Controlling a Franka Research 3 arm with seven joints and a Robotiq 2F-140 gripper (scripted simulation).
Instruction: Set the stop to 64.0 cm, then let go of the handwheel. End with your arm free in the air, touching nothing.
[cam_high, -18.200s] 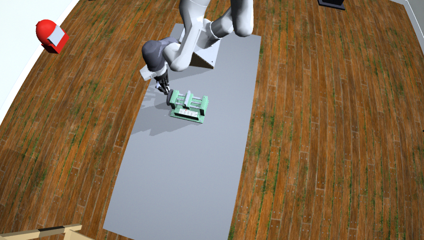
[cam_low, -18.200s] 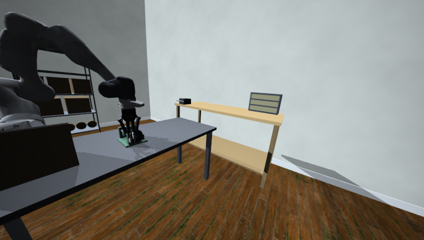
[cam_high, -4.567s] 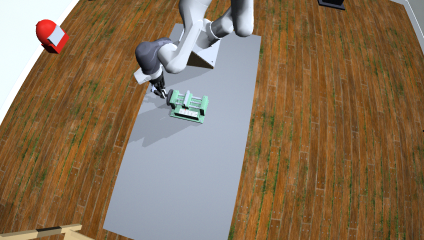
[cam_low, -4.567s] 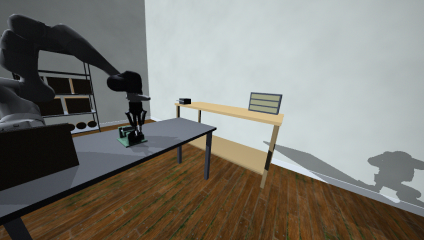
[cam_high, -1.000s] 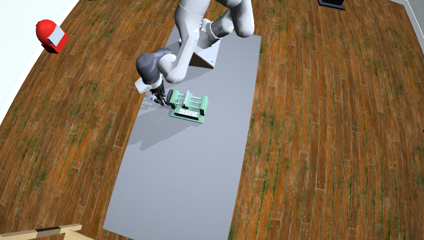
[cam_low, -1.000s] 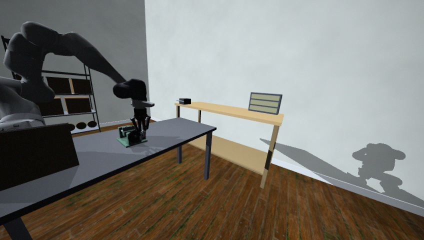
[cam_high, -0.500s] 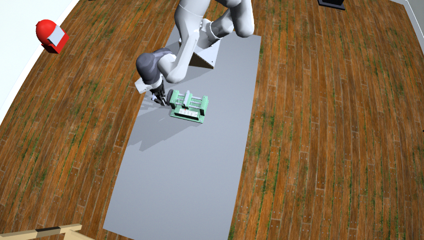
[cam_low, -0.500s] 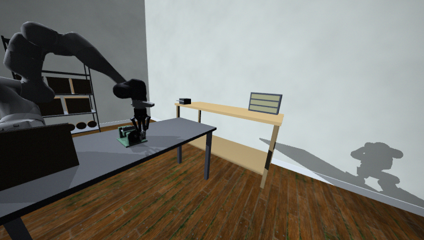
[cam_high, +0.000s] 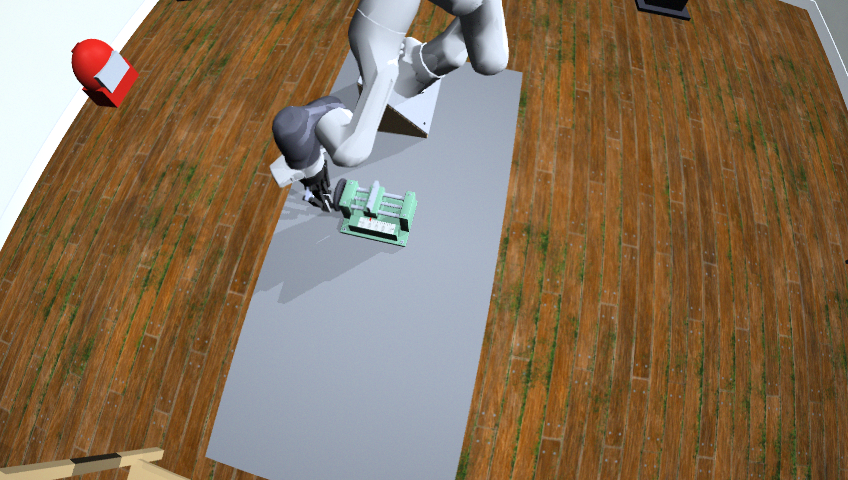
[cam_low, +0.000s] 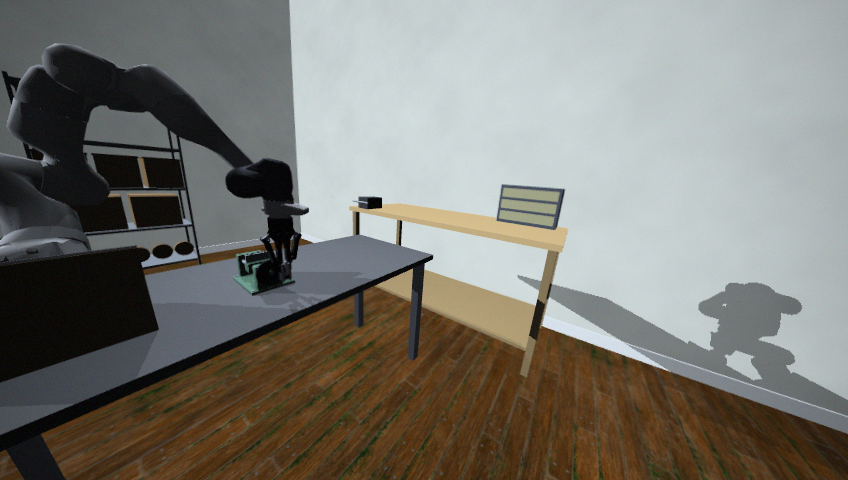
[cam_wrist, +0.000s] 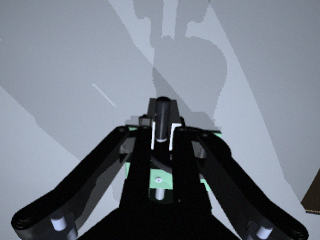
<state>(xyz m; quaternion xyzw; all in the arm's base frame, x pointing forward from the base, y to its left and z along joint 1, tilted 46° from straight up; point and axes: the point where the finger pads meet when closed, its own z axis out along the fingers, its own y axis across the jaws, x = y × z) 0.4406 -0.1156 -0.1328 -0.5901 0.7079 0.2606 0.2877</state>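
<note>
My hand is 140 mm to the right of the stop carriage and 10 mm below it. Round my hand: dark handwheel (20 mm to the left, 10 mm below, 10 mm behind).
</note>
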